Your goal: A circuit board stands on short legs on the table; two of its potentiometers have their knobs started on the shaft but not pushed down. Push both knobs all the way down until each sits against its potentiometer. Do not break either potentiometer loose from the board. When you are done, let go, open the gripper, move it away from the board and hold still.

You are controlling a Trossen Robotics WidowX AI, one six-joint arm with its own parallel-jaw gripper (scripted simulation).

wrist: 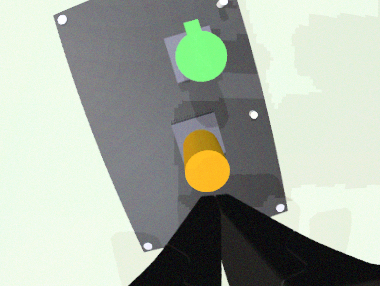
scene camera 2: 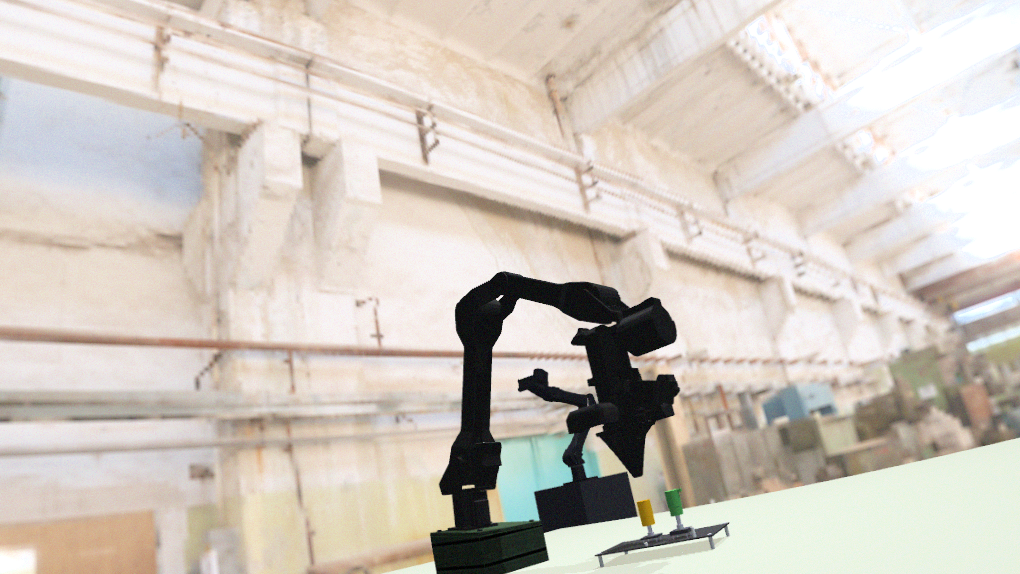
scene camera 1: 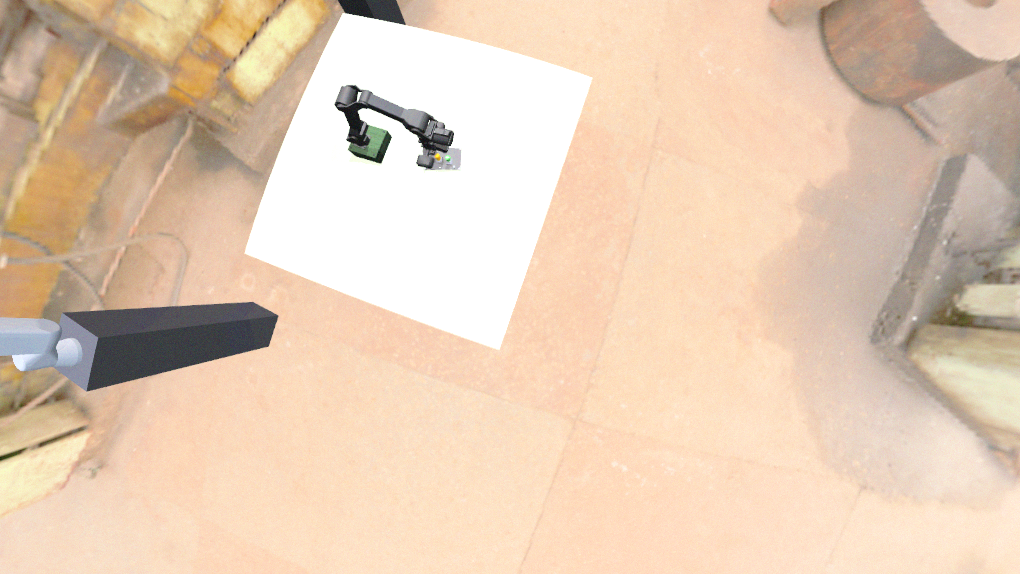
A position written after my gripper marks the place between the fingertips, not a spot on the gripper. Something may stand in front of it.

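Observation:
My gripper [scene camera 2: 638,477] is shut, holding nothing; the gripper is visible in the wrist view as well [wrist: 214,208]. An orange knob [wrist: 206,168] and a green knob [wrist: 201,56] are also in view.

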